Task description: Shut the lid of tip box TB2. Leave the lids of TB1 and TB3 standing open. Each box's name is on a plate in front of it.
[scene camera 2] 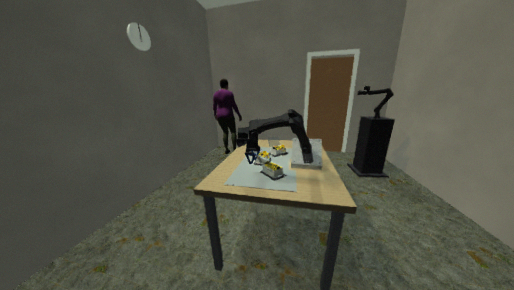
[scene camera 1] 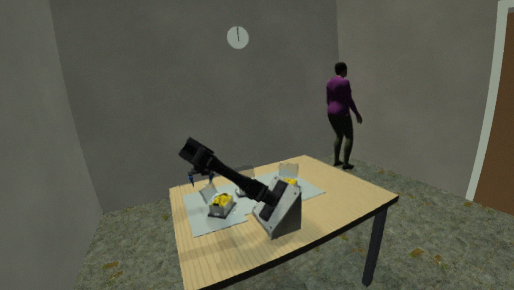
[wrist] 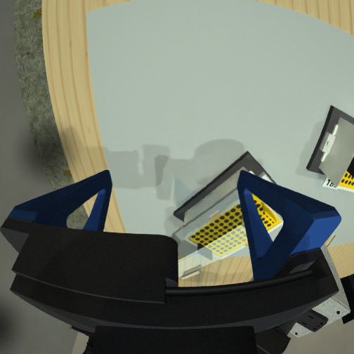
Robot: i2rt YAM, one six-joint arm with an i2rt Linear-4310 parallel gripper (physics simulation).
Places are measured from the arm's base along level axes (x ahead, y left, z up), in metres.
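Pixels of known places: gripper, fingertip midpoint: (scene camera 2: 252, 161) (scene camera 1: 201, 185); arm's base, origin of the base link: (scene camera 2: 306, 150) (scene camera 1: 273, 200).
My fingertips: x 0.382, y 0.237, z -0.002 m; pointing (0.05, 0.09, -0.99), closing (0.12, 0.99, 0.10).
Ahead of a thing's pixels: the offset from my fingertips to its top centre. "spot": to the spot under its first point. Level surfaces: height alone.
Three tip boxes with yellow racks stand on the table. The left box (scene camera 1: 220, 204) (scene camera 2: 273, 170) (wrist: 220, 230) has its clear lid @(spot: dx -0.076, dy -0.014, dz -0.016 m) (scene camera 1: 208, 192) up and tilted back; its name plate is not readable. The middle box (scene camera 2: 263, 158) (wrist: 346, 179) is partly behind the arm in scene camera 1, with its lid @(spot: dx +0.031, dy -0.306, dz -0.009 m) (scene camera 1: 246, 171) up; its plate (wrist: 330, 183) looks like TB3, partly hidden. The far box @(dx -0.176, dy -0.463, dz -0.049 m) (scene camera 1: 289, 181) (scene camera 2: 279, 149) has its lid (scene camera 1: 288, 170) up; its name is not readable. My gripper (scene camera 1: 201, 182) (scene camera 2: 251, 157) (wrist: 174, 177) is open and empty, above the mat near the left and middle boxes.
The boxes stand on a pale mat @(dz -0.115 m) (scene camera 1: 197, 225) (scene camera 2: 245, 179) (wrist: 150, 65) on the wooden table @(dz -0.118 m) (scene camera 1: 345, 200) (scene camera 2: 320, 192). The arm's metal base (scene camera 1: 287, 220) (scene camera 2: 306, 164) stands beside them. A person (scene camera 1: 340, 100) (scene camera 2: 225, 105) is beyond the table. Another arm stands on a black pedestal (scene camera 2: 374, 147).
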